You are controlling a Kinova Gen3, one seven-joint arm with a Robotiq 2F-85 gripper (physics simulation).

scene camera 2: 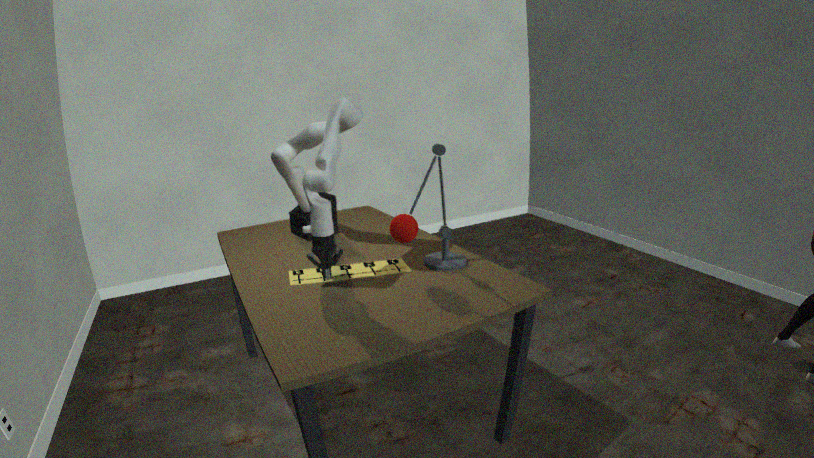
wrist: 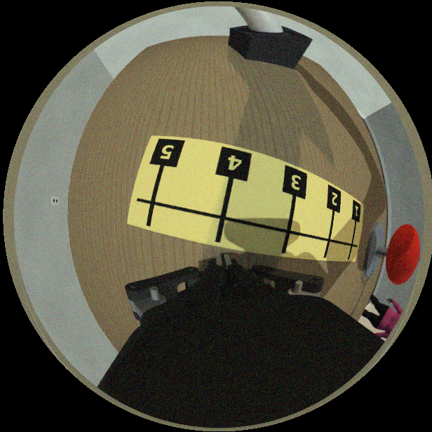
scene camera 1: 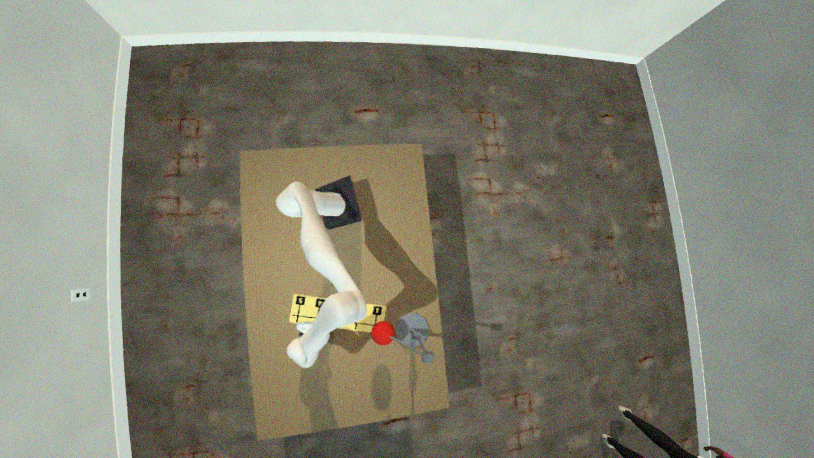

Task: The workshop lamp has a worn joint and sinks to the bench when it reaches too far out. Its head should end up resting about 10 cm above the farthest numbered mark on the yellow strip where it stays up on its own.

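Places are measured from the arm's base along level axes (x right, y ahead, z up), in metres.
Where they show: gripper, fingertip midpoint: [scene camera 2: 327,278]; arm's base, origin of the base link: [scene camera 1: 335,205].
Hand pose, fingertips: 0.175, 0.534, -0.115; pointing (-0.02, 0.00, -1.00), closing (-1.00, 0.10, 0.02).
Each offset is from my fingertips to the top centre of the thing, as dx, dy, dz. "spot": to the spot under its first point. Level surfaces: height alone.
The yellow strip {-0.104, -0.049, -0.018} [scene camera 1: 309,307] [scene camera 2: 358,273] [wrist: 192,187] lies on the table with marks 1 to 5; mark 1 is nearest the lamp base, mark 5 farthest. The lamp's red ball head {spot: -0.287, +0.030, +0.178} [scene camera 1: 383,333] [scene camera 2: 403,228] [wrist: 403,254] hangs in the air near the mark 1 end. The grey lamp base {spot: -0.417, +0.120, -0.005} [scene camera 2: 446,262] [wrist: 372,250] stands beyond that end, its arm folded up to a high elbow [scene camera 2: 438,149]. My gripper [scene camera 2: 327,275] [wrist: 221,262] is shut and empty, pointing down low near mark 4, well apart from the head. The arm hides it in scene camera 1.
The wooden table {dz -0.019} [scene camera 1: 267,256] [scene camera 2: 273,319] carries the strip, the lamp and my arm's dark base block [scene camera 1: 352,199] [scene camera 2: 299,222] [wrist: 267,47]. A person in black trousers [scene camera 1: 654,434] [scene camera 2: 802,316] [wrist: 372,318] is on the floor beyond the lamp side, partly in view.
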